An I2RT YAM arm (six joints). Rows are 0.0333 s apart.
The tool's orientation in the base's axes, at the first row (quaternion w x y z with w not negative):
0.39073 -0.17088 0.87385 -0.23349
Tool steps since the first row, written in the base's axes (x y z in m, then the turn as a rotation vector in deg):
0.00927 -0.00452 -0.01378 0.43 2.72 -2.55
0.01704 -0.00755 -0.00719 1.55 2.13 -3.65
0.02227 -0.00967 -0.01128 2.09 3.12 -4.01
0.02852 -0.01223 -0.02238 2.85 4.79 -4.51
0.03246 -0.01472 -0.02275 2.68 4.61 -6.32
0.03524 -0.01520 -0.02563 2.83 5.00 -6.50
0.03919 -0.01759 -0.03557 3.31 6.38 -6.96
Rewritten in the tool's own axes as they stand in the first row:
0.00459 0.00262 0.01638 -0.04 3.60 1.07
-0.00287 -0.00437 0.01928 0.19 3.57 2.73
-0.00271 -0.00453 0.02625 -0.41 4.53 3.09
0.00123 -0.00137 0.03822 -1.40 6.10 3.50
0.00015 -0.00371 0.04212 -0.11 6.95 4.48
0.00035 -0.00287 0.04606 -0.29 7.35 4.59
0.00498 0.00007 0.05555 -0.98 8.70 4.85

